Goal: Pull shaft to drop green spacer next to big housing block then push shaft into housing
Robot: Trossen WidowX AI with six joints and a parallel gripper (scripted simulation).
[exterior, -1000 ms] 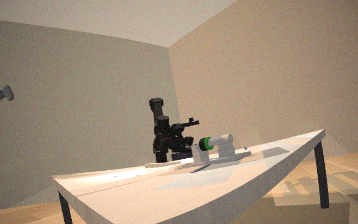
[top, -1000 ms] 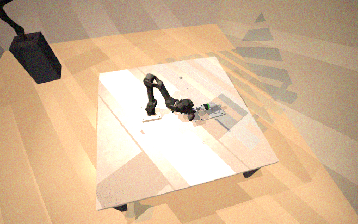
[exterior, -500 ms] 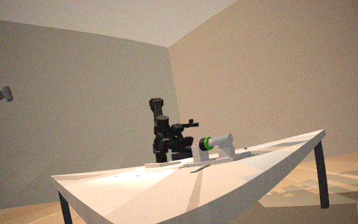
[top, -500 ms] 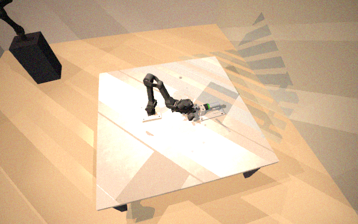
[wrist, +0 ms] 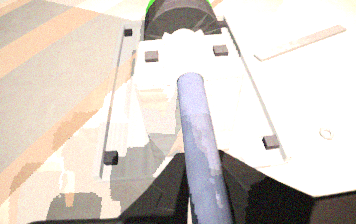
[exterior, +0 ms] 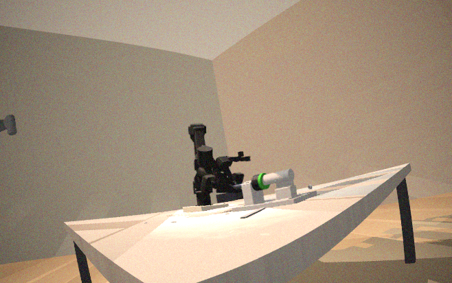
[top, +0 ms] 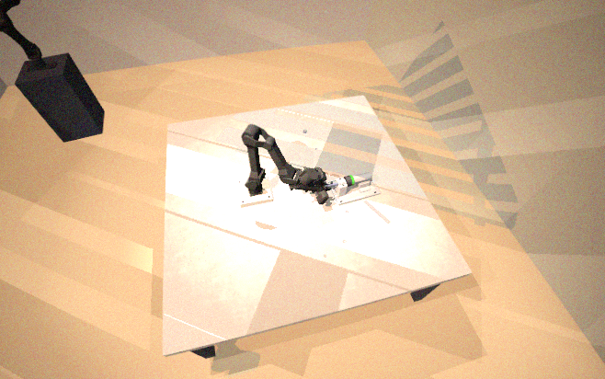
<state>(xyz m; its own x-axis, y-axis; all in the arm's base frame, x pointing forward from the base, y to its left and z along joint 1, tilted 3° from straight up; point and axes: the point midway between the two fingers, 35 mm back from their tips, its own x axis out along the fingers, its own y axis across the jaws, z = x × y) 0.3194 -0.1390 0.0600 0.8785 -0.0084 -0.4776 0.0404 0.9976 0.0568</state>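
My gripper tip is now 4 cm short of the pale blue-grey shaft and 2 cm below it. Round my gripper tip: thin flat strip 18 cm ahead, 17 cm to the right, 6 cm below; black spacer 8 cm ahead, 2 cm above; green spacer 11 cm ahead, 2 cm above.
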